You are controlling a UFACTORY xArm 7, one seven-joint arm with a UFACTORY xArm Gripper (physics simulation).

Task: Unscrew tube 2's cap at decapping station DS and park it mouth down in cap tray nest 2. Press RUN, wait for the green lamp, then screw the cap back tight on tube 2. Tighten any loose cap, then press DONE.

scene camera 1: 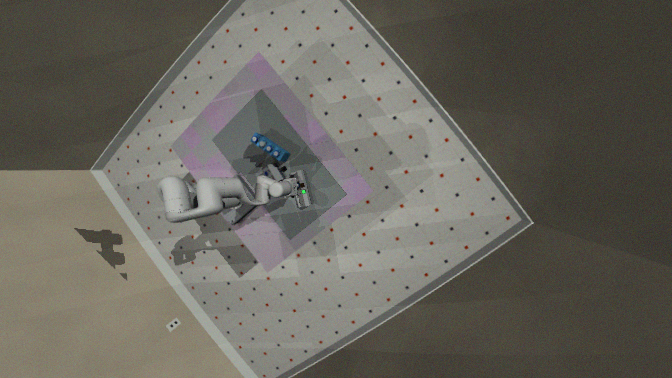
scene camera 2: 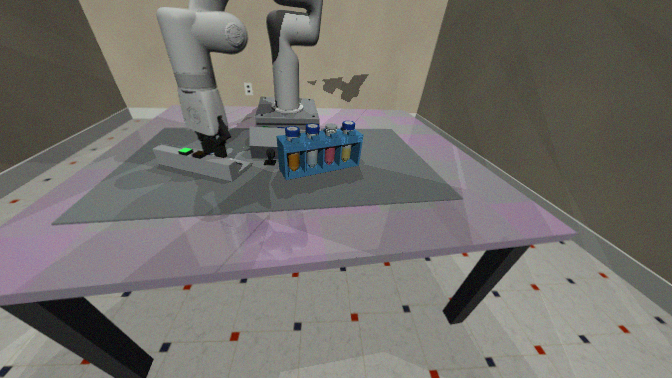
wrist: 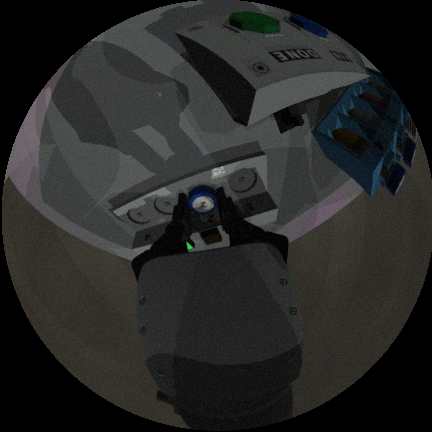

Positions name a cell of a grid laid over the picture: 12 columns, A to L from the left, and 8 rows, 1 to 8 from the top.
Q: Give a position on a green DONE button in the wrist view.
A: G1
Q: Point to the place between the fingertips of the gripper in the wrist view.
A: F4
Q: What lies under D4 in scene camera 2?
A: The gripper.
